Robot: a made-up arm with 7 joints. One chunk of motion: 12 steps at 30 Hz.
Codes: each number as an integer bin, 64 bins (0 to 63) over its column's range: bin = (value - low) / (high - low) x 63, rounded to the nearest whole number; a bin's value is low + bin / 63 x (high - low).
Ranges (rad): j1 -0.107..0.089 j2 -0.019..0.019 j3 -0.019..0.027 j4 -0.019..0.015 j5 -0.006..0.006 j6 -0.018..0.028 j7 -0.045..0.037
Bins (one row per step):
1: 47 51 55 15 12 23 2
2: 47 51 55 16 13 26 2
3: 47 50 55 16 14 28 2
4: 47 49 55 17 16 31 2
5: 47 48 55 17 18 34 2
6: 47 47 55 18 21 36 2
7: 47 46 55 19 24 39 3
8: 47 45 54 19 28 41 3
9: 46 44 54 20 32 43 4
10: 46 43 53 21 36 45 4
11: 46 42 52 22 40 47 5
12: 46 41 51 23 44 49 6
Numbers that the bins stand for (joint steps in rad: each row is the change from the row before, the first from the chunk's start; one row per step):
1: 0.03922 0.01176 0.02116 -0.01090 -0.00371 -0.00121 -0.04240
2: 0.03922 0.01176 0.02116 -0.01037 -0.00352 0.00098 -0.04240
3: 0.03922 0.01116 0.02116 -0.01037 -0.00333 0.00244 -0.04240
4: 0.03922 0.01056 0.02116 -0.00983 -0.00295 0.00463 -0.04240
5: 0.03922 0.00995 0.02116 -0.00983 -0.00257 0.00683 -0.04240
6: 0.03922 0.00935 0.02116 -0.00929 -0.00200 0.00829 -0.04240
7: 0.03922 0.00875 0.02116 -0.00875 -0.00143 0.01048 -0.04110
8: 0.03922 0.00814 0.02043 -0.00875 -0.00067 0.01194 -0.04110
9: 0.03611 0.00754 0.02043 -0.00821 0.00010 0.01340 -0.03979
10: 0.03611 0.00694 0.01970 -0.00767 0.00086 0.01486 -0.03979
11: 0.03611 0.00633 0.01897 -0.00713 0.00162 0.01632 -0.03849
12: 0.03611 0.00573 0.01824 -0.00659 0.00238 0.01778 -0.03719

